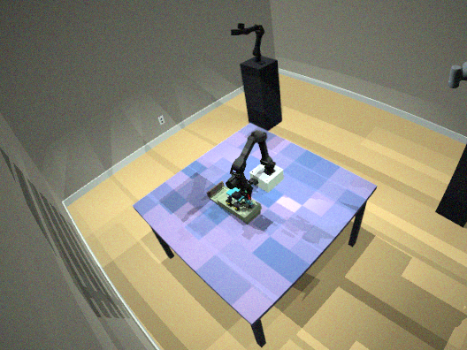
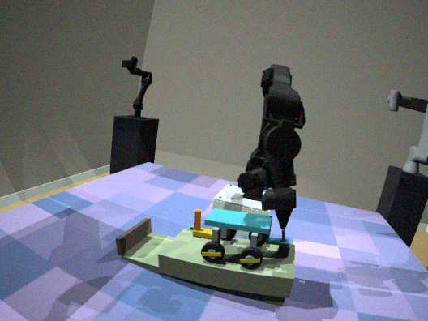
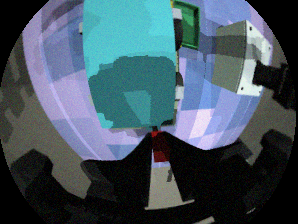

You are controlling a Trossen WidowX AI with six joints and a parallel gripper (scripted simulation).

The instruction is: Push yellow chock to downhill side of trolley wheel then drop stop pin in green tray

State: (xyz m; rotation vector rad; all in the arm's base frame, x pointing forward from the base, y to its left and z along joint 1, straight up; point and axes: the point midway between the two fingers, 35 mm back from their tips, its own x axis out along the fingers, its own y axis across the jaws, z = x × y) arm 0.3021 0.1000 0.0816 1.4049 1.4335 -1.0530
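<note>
Now: the yellow chock 30 mm behind my gripper tip, 180 mm to the right of it and 70 mm below it. The rest, counted from my gripper tip: trolley: 20 mm ahead, 90 mm to the right, 40 mm below; then pale green ramp: 20 mm ahead, 90 mm to the right, 100 mm below; then red-headed stop pin: right at my gripper tip.
</note>
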